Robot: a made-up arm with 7 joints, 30 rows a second.
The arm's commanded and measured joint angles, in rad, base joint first. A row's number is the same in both.
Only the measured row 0 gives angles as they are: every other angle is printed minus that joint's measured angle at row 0.
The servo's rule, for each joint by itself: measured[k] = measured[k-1] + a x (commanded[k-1-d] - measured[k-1]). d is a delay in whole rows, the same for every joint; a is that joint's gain. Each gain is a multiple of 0.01, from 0.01 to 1. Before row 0 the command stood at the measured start. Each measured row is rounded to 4 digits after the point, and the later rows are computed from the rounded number. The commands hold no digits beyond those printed.
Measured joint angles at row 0:
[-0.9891, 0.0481, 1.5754, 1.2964, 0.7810, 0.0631, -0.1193]
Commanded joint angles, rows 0 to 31:
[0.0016, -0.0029, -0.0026, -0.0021, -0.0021, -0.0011, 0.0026]
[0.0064, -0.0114, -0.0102, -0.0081, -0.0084, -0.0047, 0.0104]
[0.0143, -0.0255, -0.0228, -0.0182, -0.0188, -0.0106, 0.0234]
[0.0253, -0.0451, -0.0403, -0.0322, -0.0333, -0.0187, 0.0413]
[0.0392, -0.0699, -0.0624, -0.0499, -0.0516, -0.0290, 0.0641]
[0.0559, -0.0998, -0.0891, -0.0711, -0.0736, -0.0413, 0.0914]
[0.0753, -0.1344, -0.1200, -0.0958, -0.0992, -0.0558, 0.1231]
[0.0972, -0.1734, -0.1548, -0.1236, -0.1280, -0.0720, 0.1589]
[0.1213, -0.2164, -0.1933, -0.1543, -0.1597, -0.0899, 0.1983]
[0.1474, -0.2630, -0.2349, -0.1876, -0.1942, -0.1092, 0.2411]
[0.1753, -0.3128, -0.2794, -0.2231, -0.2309, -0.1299, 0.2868]
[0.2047, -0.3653, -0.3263, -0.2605, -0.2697, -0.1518, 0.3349]
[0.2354, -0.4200, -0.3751, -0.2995, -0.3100, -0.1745, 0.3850]
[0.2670, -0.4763, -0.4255, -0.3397, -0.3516, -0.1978, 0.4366]
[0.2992, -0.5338, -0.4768, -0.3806, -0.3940, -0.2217, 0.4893]
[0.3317, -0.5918, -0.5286, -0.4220, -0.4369, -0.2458, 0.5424]
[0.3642, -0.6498, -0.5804, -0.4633, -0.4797, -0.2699, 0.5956]
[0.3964, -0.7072, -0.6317, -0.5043, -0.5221, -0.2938, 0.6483]
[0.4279, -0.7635, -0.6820, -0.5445, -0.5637, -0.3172, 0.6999]
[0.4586, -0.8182, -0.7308, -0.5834, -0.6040, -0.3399, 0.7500]
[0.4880, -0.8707, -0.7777, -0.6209, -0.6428, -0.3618, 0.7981]
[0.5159, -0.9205, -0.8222, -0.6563, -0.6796, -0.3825, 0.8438]
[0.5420, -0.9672, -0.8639, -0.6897, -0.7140, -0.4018, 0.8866]
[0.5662, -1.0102, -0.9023, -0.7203, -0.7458, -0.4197, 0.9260]
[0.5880, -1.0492, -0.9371, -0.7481, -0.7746, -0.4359, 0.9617]
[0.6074, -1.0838, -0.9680, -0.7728, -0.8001, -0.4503, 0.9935]
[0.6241, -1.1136, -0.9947, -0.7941, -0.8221, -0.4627, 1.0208]
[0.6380, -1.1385, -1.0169, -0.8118, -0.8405, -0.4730, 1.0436]
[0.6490, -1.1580, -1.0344, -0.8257, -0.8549, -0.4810, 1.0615]
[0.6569, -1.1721, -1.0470, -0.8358, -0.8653, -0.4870, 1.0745]
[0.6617, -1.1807, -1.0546, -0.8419, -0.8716, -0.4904, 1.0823]
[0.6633, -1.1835, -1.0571, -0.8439, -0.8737, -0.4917, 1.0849]
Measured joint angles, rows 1 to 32:
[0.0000, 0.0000, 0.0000, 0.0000, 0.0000, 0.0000, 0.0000]
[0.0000, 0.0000, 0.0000, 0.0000, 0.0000, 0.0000, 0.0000]
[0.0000, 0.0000, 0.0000, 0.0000, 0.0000, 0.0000, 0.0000]
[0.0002, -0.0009, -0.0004, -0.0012, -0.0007, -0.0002, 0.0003]
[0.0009, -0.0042, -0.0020, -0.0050, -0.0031, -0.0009, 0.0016]
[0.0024, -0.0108, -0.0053, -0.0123, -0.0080, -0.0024, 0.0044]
[0.0049, -0.0214, -0.0109, -0.0232, -0.0158, -0.0048, 0.0092]
[0.0087, -0.0364, -0.0191, -0.0379, -0.0269, -0.0084, 0.0163]
[0.0139, -0.0561, -0.0303, -0.0562, -0.0414, -0.0133, 0.0261]
[0.0207, -0.0804, -0.0447, -0.0780, -0.0593, -0.0197, 0.0387]
[0.0291, -0.1092, -0.0623, -0.1031, -0.0806, -0.0275, 0.0543]
[0.0392, -0.1424, -0.0833, -0.1313, -0.1051, -0.0369, 0.0730]
[0.0511, -0.1798, -0.1076, -0.1623, -0.1327, -0.0477, 0.0949]
[0.0648, -0.2210, -0.1351, -0.1957, -0.1631, -0.0600, 0.1198]
[0.0802, -0.2657, -0.1657, -0.2313, -0.1961, -0.0738, 0.1478]
[0.0973, -0.3135, -0.1992, -0.2688, -0.2314, -0.0889, 0.1786]
[0.1160, -0.3640, -0.2354, -0.3078, -0.2687, -0.1052, 0.2121]
[0.1362, -0.4166, -0.2740, -0.3478, -0.3075, -0.1227, 0.2481]
[0.1577, -0.4709, -0.3147, -0.3886, -0.3476, -0.1412, 0.2864]
[0.1804, -0.5264, -0.3572, -0.4297, -0.3886, -0.1605, 0.3266]
[0.2042, -0.5824, -0.4011, -0.4707, -0.4300, -0.1805, 0.3684]
[0.2288, -0.6385, -0.4460, -0.5113, -0.4714, -0.2010, 0.4115]
[0.2541, -0.6942, -0.4916, -0.5510, -0.5125, -0.2218, 0.4555]
[0.2798, -0.7489, -0.5374, -0.5894, -0.5529, -0.2428, 0.5000]
[0.3058, -0.8021, -0.5830, -0.6262, -0.5922, -0.2638, 0.5447]
[0.3318, -0.8533, -0.6279, -0.6611, -0.6300, -0.2845, 0.5891]
[0.3576, -0.9019, -0.6718, -0.6937, -0.6659, -0.3048, 0.6329]
[0.3829, -0.9476, -0.7142, -0.7236, -0.6996, -0.3245, 0.6756]
[0.4076, -0.9898, -0.7548, -0.7507, -0.7308, -0.3434, 0.7169]
[0.4314, -1.0282, -0.7932, -0.7746, -0.7591, -0.3613, 0.7564]
[0.4541, -1.0624, -0.8290, -0.7951, -0.7843, -0.3781, 0.7937]
[0.4755, -1.0920, -0.8619, -0.8119, -0.8062, -0.3935, 0.8285]
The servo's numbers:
d 3
a 0.11 0.31 0.16 0.55 0.31 0.15 0.13

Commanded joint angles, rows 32 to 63:
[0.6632, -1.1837, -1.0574, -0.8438, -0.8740, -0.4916, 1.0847]
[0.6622, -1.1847, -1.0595, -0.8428, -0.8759, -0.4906, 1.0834]
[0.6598, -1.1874, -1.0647, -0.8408, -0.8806, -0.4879, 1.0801]
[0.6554, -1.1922, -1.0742, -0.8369, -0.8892, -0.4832, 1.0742]
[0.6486, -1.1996, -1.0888, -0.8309, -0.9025, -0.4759, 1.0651]
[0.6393, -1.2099, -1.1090, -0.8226, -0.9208, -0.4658, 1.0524]
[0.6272, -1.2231, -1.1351, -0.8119, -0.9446, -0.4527, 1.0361]
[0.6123, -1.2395, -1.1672, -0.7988, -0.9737, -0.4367, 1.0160]
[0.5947, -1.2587, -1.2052, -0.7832, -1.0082, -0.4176, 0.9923]
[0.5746, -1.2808, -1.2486, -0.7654, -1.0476, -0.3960, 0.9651]
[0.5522, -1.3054, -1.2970, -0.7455, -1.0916, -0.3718, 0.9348]
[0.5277, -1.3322, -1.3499, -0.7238, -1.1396, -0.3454, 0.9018]
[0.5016, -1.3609, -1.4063, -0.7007, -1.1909, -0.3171, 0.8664]
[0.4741, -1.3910, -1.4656, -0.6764, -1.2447, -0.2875, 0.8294]
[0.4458, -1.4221, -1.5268, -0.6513, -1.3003, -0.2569, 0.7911]
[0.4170, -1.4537, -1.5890, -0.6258, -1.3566, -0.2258, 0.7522]
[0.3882, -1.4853, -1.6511, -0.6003, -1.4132, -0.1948, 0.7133]
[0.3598, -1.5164, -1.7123, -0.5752, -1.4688, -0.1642, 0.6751]
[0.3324, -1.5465, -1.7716, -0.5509, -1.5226, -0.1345, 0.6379]
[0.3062, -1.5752, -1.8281, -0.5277, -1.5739, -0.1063, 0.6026]
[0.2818, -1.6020, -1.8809, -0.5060, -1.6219, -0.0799, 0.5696]
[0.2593, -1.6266, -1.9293, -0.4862, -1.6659, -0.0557, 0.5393]
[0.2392, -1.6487, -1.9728, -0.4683, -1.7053, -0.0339, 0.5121]
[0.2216, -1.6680, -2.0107, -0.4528, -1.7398, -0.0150, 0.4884]
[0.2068, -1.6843, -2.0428, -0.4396, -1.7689, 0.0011, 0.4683]
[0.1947, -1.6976, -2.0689, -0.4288, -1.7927, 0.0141, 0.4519]
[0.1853, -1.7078, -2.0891, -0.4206, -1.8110, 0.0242, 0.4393]
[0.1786, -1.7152, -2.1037, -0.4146, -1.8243, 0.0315, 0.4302]
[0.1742, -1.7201, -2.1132, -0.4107, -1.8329, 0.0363, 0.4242]
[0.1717, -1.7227, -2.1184, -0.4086, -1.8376, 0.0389, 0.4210]
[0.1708, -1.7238, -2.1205, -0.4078, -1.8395, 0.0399, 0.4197]
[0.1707, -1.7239, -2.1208, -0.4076, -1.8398, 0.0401, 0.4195]
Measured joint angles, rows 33 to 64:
[0.4955, -1.1168, -0.8915, -0.8250, -0.8245, -0.4075, 0.8605]
[0.5138, -1.1366, -0.9176, -0.8343, -0.8391, -0.4199, 0.8893]
[0.5302, -1.1511, -0.9399, -0.8396, -0.8498, -0.4307, 0.9147]
[0.5448, -1.1612, -0.9587, -0.8419, -0.8573, -0.4398, 0.9368]
[0.5577, -1.1685, -0.9748, -0.8424, -0.8631, -0.4474, 0.9559]
[0.5689, -1.1744, -0.9892, -0.8415, -0.8685, -0.4535, 0.9720]
[0.5784, -1.1799, -1.0028, -0.8390, -0.8749, -0.4580, 0.9853]
[0.5861, -1.1860, -1.0166, -0.8345, -0.8835, -0.4607, 0.9957]
[0.5920, -1.1934, -1.0314, -0.8280, -0.8951, -0.4615, 1.0031]
[0.5959, -1.2026, -1.0480, -0.8191, -0.9104, -0.4602, 1.0074]
[0.5977, -1.2140, -1.0671, -0.8079, -0.9300, -0.4567, 1.0085]
[0.5974, -1.2279, -1.0892, -0.7943, -0.9542, -0.4508, 1.0064]
[0.5949, -1.2443, -1.1147, -0.7784, -0.9832, -0.4426, 1.0010]
[0.5902, -1.2632, -1.1439, -0.7603, -1.0168, -0.4320, 0.9924]
[0.5833, -1.2846, -1.1769, -0.7402, -1.0549, -0.4190, 0.9806]
[0.5743, -1.3083, -1.2136, -0.7185, -1.0971, -0.4037, 0.9658]
[0.5633, -1.3339, -1.2539, -0.6953, -1.1429, -0.3863, 0.9481]
[0.5504, -1.3612, -1.2976, -0.6711, -1.1917, -0.3669, 0.9277]
[0.5357, -1.3899, -1.3442, -0.6462, -1.2428, -0.3457, 0.9049]
[0.5195, -1.4195, -1.3933, -0.6210, -1.2956, -0.3231, 0.8800]
[0.5019, -1.4495, -1.4443, -0.5958, -1.3493, -0.2993, 0.8534]
[0.4833, -1.4796, -1.4967, -0.5711, -1.4030, -0.2746, 0.8254]
[0.4638, -1.5092, -1.5497, -0.5472, -1.4560, -0.2494, 0.7964]
[0.4438, -1.5380, -1.6027, -0.5245, -1.5074, -0.2240, 0.7669]
[0.4235, -1.5655, -1.6550, -0.5034, -1.5565, -0.1988, 0.7373]
[0.4032, -1.5913, -1.7058, -0.4841, -1.6026, -0.1741, 0.7080]
[0.3832, -1.6151, -1.7546, -0.4669, -1.6451, -0.1502, 0.6795]
[0.3638, -1.6366, -1.8007, -0.4519, -1.6835, -0.1275, 0.6520]
[0.3452, -1.6555, -1.8436, -0.4392, -1.7174, -0.1063, 0.6260]
[0.3276, -1.6717, -1.8829, -0.4290, -1.7464, -0.0867, 0.6017]
[0.3112, -1.6852, -1.9182, -0.4211, -1.7705, -0.0690, 0.5794]
[0.2961, -1.6960, -1.9494, -0.4154, -1.7898, -0.0532, 0.5592]

